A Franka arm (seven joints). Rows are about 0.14 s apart.
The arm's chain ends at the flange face. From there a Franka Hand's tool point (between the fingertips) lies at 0.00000 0.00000 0.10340 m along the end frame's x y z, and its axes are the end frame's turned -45 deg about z.
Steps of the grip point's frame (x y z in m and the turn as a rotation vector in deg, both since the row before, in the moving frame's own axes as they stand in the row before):
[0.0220, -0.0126, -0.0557, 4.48, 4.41, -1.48]
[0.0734, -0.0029, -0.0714, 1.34, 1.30, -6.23]
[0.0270, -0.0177, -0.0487, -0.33, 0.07, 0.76]
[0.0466, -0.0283, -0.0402, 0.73, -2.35, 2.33]
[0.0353, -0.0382, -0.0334, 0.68, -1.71, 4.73]
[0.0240, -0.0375, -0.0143, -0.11, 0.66, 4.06]
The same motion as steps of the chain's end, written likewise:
[0.0069, -0.0131, -0.0551, 6.29, -0.05, -1.48]
[0.0501, -0.0506, -0.0713, 1.87, -0.03, -6.23]
[0.0061, -0.0319, -0.0487, -0.18, 0.28, 0.76]
[0.0169, -0.0549, -0.0401, -1.15, -2.18, 2.33]
[0.0010, -0.0532, -0.0333, -0.73, -1.69, 4.73]
[-0.0106, -0.0428, -0.0143, 0.39, 0.54, 4.06]

